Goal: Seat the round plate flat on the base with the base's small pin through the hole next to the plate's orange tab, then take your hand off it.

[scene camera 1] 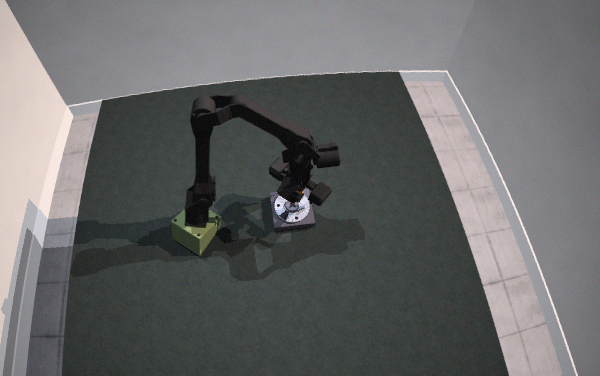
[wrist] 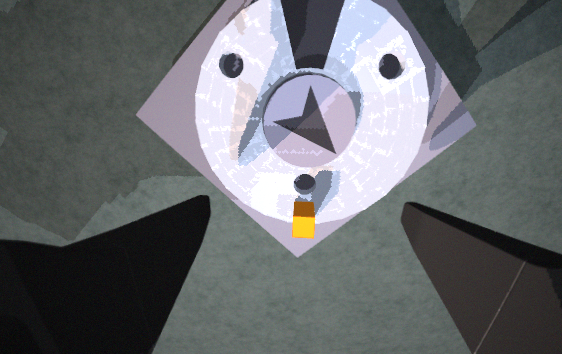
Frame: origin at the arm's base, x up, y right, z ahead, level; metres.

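Seen in the pictures: gripper, between the fingertips: [wrist: 306,208]; arm's base, origin of its link: [scene camera 1: 196,218].
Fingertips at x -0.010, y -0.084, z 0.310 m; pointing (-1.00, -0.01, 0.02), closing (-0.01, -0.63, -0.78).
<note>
Offsets run from my fingertips to a thing's top centre. "*": to the spot under its first point. Level surfaces: height alone.
The round white plate {dy +0.030, dx +0.003, dz -0.022 m} [scene camera 1: 304,212] [wrist: 220,125] lies over the square grey-purple base {dy +0.029, dx -0.009, dz -0.022 m} [scene camera 1: 295,228] [wrist: 167,115], looking roughly level. A round hub {* dy +0.041, dx -0.009, dz -0.019 m} [wrist: 285,105] with a dark arrow shows in its centre opening. The orange tab {dy -0.007, dx +0.003, dz +0.006 m} [scene camera 1: 302,192] [wrist: 303,226] is at the plate's lower edge in the wrist view. The dark hole {* dy +0.000, dx -0.026, dz -0.001 m} [wrist: 304,183] beside it gives no clear sight of the small pin, and I cannot tell if the plate is fully down. My gripper [scene camera 1: 303,195] [wrist: 306,208] is open and empty, its fingers apart on either side of the tab, not touching the plate.
The green block [scene camera 1: 200,243] under my arm's foot stands left of the base in the scene view. My arm [scene camera 1: 265,120] arches over from it. Pale tiled strips [scene camera 1: 462,165] edge the dark floor mat {dx -0.050 m} [scene camera 1: 375,300], with walls beyond.
</note>
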